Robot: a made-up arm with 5 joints. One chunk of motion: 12 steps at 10 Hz.
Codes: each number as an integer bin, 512 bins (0 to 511) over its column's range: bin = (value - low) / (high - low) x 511, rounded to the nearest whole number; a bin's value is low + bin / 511 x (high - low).
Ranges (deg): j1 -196..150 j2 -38..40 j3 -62..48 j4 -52..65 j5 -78..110
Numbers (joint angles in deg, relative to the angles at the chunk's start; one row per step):
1: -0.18 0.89 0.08 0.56 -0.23
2: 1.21 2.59 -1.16 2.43 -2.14
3: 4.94 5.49 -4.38 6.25 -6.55
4: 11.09 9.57 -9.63 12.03 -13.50
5: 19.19 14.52 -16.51 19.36 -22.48
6: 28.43 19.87 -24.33 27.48 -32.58
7: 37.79 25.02 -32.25 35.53 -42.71
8: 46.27 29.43 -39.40 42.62 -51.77
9: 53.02 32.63 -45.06 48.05 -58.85
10: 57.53 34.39 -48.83 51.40 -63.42
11: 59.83 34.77 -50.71 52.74 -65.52
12: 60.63 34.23 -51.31 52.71 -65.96
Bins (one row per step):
1: 289 255 288 230 211
2: 291 266 283 238 206
3: 297 285 268 254 194
4: 306 312 243 280 175
5: 318 344 211 312 151
6: 331 379 175 347 123
7: 345 413 138 382 96
8: 358 442 105 413 71
9: 368 463 79 437 52
10: 374 474 61 452 40
11: 378 477 52 457 34
12: 379 473 50 457 33

